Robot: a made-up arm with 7 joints.
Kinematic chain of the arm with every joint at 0, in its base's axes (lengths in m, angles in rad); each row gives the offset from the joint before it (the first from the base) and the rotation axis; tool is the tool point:
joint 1: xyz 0 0 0.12 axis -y
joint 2: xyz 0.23 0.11 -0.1 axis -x
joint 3: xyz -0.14 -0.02 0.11 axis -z
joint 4: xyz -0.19 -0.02 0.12 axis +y
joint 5: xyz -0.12 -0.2 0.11 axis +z
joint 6: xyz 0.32 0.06 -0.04 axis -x
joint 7: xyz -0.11 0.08 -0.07 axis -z
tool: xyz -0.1 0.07 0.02
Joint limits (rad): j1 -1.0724..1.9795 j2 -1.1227..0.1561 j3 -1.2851..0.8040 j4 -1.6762..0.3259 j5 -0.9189..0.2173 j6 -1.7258..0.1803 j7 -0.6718..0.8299
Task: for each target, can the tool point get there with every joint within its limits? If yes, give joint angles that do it. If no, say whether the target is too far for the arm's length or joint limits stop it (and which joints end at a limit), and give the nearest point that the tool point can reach.
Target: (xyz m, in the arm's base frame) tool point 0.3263 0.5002 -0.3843
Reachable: no: joint limits stop it (at a limit: joint 1, joint 2, joint 4, joint 5, joint 6) | nearest point 0.0461 0.3625 -0.2033 | short by 0.361 m
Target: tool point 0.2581 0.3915 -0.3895
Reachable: no: joint limits stop it (at a limit: joint 1, joint 2, joint 3, joint 4, joint 5, joint 6) | nearest point 0.0628 0.2494 -0.3413 | short by 0.246 m
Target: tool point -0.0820 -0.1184 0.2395
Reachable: yes | joints 0.6110 -0.0060 -0.9245 -0.0023 -0.0018 0.0336 -0.3792
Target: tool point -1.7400 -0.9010 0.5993
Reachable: no: too far | nearest point -0.5126 -0.2477 0.2612 | short by 1.431 m
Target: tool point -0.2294 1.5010 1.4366
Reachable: no: too far | nearest point -0.0662 0.3707 0.5001 | short by 1.477 m
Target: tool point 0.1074 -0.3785 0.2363
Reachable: yes | joints -0.4625 -0.4835 -1.0492 -0.9635 -0.4794 -0.9426 0.6263
